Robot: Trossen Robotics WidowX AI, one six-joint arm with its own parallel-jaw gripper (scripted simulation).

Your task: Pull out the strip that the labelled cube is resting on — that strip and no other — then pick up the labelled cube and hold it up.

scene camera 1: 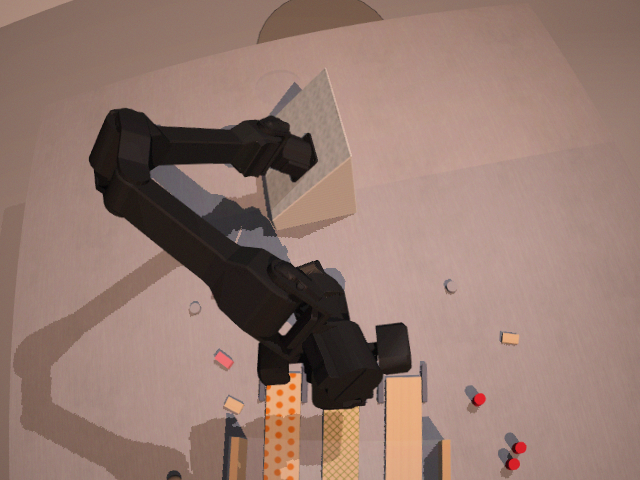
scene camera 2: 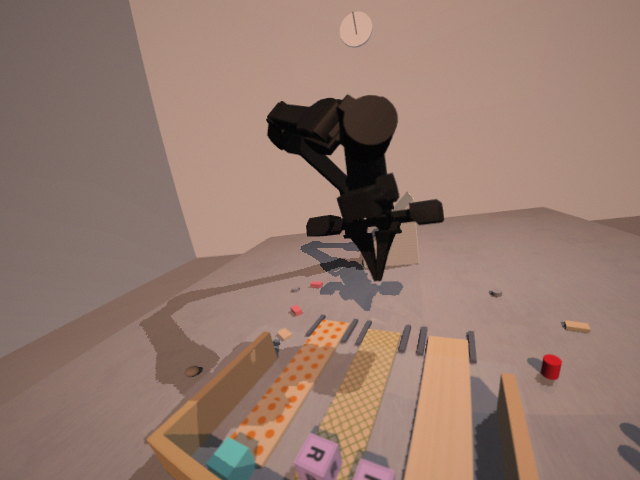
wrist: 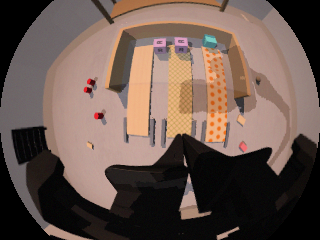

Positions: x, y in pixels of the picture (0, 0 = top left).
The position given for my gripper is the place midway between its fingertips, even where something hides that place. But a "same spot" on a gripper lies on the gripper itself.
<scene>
my gripper: scene camera 1 342, 383; scene camera 2; wrist
same spot on my gripper: [scene camera 2: 356, 231] = [wrist: 250, 176]
</scene>
